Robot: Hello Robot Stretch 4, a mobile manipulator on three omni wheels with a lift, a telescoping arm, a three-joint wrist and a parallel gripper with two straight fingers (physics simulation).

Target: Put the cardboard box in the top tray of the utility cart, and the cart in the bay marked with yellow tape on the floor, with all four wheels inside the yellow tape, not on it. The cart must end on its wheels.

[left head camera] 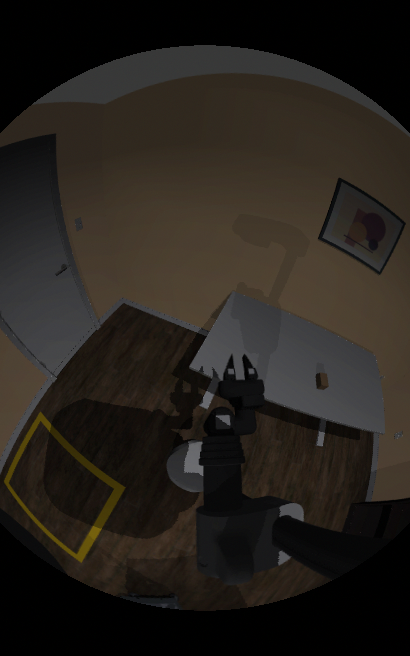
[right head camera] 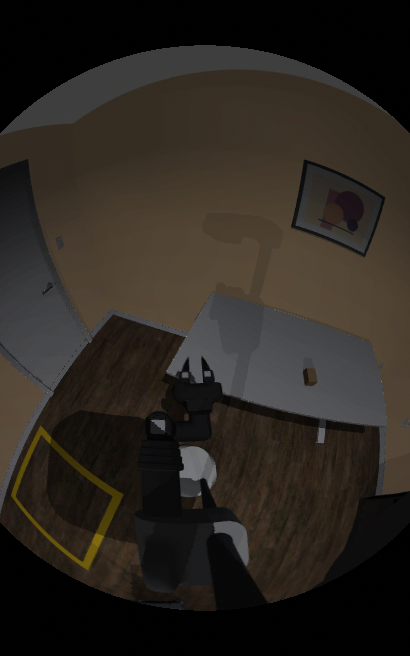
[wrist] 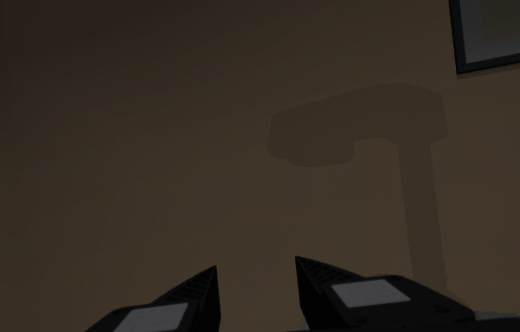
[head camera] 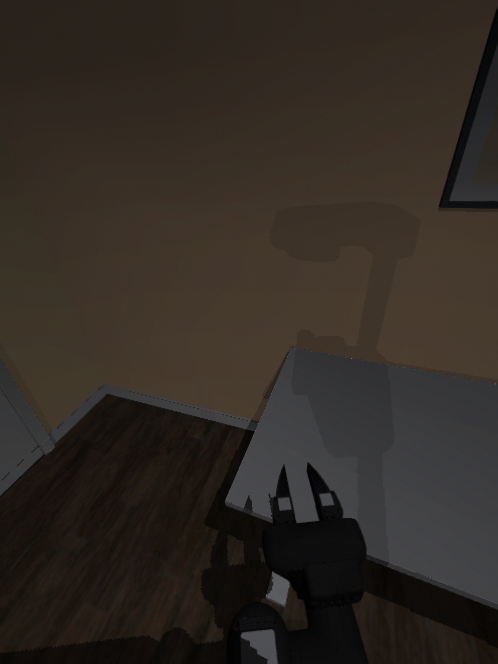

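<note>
The small brown cardboard box (left head camera: 322,381) (right head camera: 310,377) sits on the right part of the white table (head camera: 428,455) (left head camera: 300,345) (right head camera: 280,335). My gripper (head camera: 295,465) (left head camera: 238,357) (right head camera: 195,359) (wrist: 258,285) is open and empty. In the head views it appears over the table's left front part, well left of the box. The yellow tape bay (left head camera: 98,525) (right head camera: 102,530) lies on the floor at the lower left. A dark grey sliver at the bottom edge of both side head views looks like part of the utility cart (left head camera: 160,601) (right head camera: 160,604); the rest is hidden.
A white table leg foot (left head camera: 320,435) (right head camera: 321,432) shows below the table's right front edge. A grey door (left head camera: 30,260) (right head camera: 25,295) is at the left. A framed picture (left head camera: 362,226) (right head camera: 338,208) hangs on the wall. Dark furniture (left head camera: 367,520) stands at the lower right.
</note>
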